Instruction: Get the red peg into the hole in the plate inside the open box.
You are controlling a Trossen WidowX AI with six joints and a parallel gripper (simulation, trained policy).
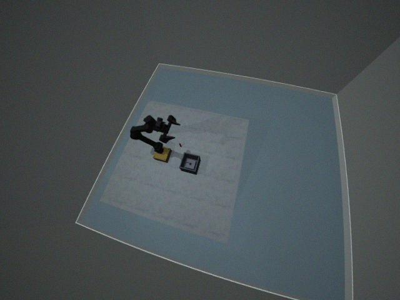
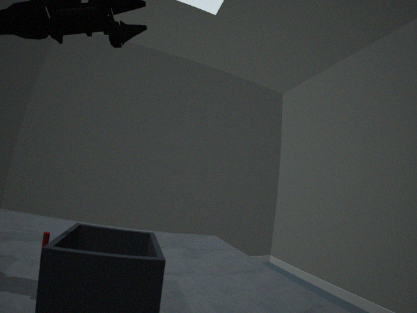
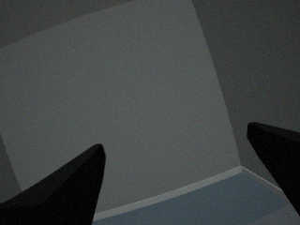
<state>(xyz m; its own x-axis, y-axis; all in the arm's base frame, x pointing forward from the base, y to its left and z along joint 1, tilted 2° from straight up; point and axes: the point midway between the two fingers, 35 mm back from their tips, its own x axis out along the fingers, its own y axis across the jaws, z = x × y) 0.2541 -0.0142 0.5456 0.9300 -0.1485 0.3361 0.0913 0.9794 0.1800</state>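
Right now the red peg is 130 mm behind my gripper tip, 140 mm to the left of it and 580 mm below it. From my gripper tip the other things lie so: pale plate 40 mm ahead, 50 mm to the right, 580 mm below.
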